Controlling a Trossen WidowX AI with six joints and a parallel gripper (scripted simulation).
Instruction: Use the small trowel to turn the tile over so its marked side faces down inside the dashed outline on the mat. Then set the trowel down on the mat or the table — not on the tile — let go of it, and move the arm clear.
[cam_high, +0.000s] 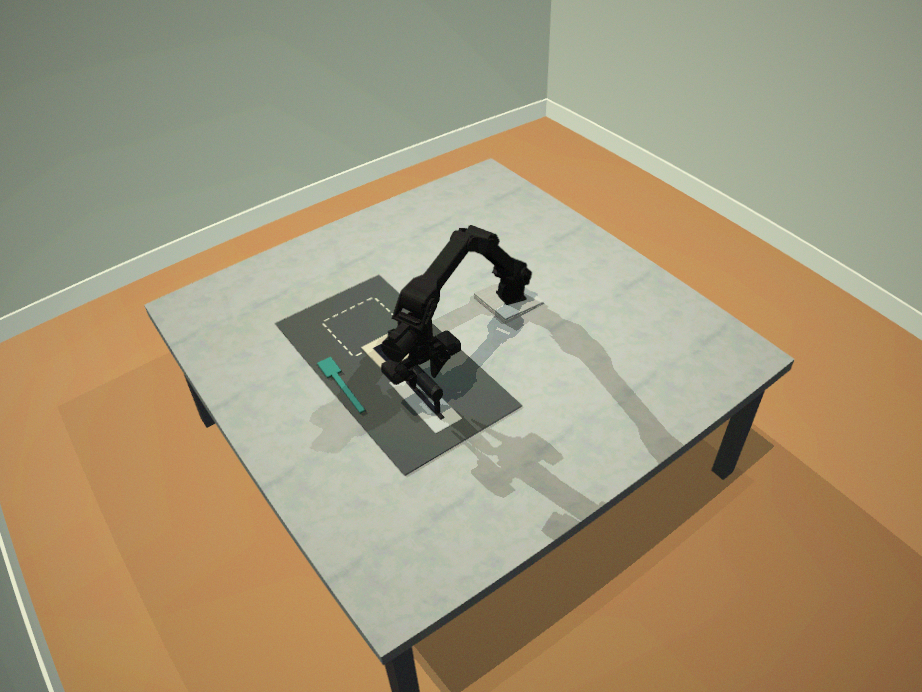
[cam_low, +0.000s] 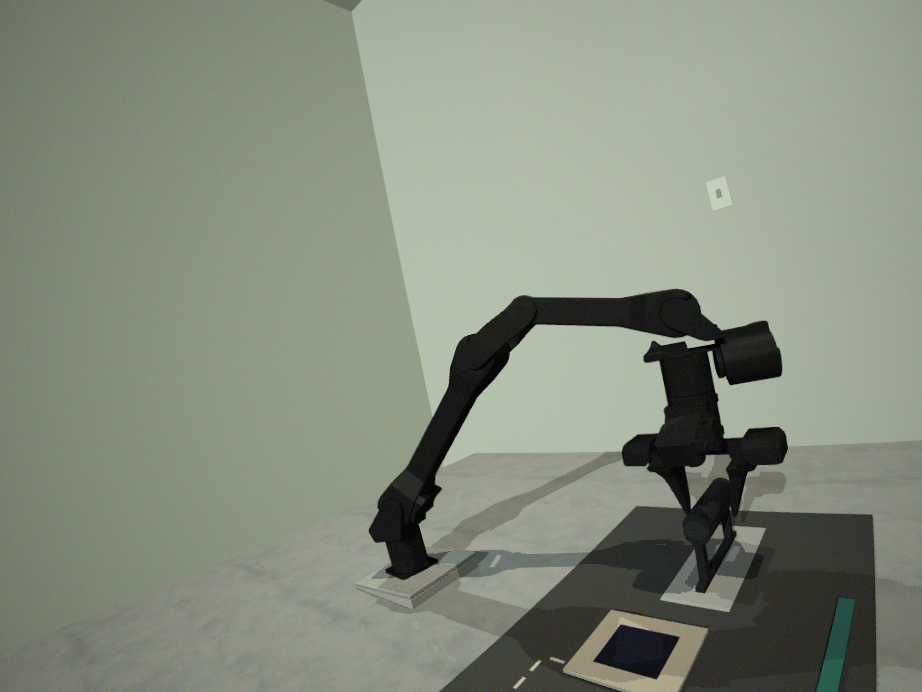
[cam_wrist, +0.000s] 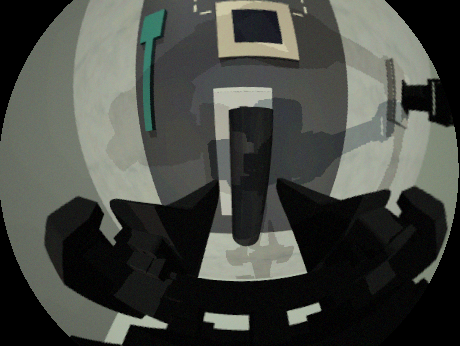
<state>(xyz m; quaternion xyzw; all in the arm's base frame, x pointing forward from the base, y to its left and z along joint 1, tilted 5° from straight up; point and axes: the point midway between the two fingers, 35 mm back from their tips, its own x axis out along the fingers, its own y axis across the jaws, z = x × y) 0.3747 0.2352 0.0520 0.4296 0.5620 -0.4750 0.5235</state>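
Right now the dark mat is 20 mm ahead of my gripper tip, 160 mm to the right of it and 80 mm below it. From my gripper tip the other things lie so: cream tile: 10 mm ahead, 200 mm to the right, 60 mm below; teal trowel: 160 mm ahead, 160 mm to the right, 60 mm below.
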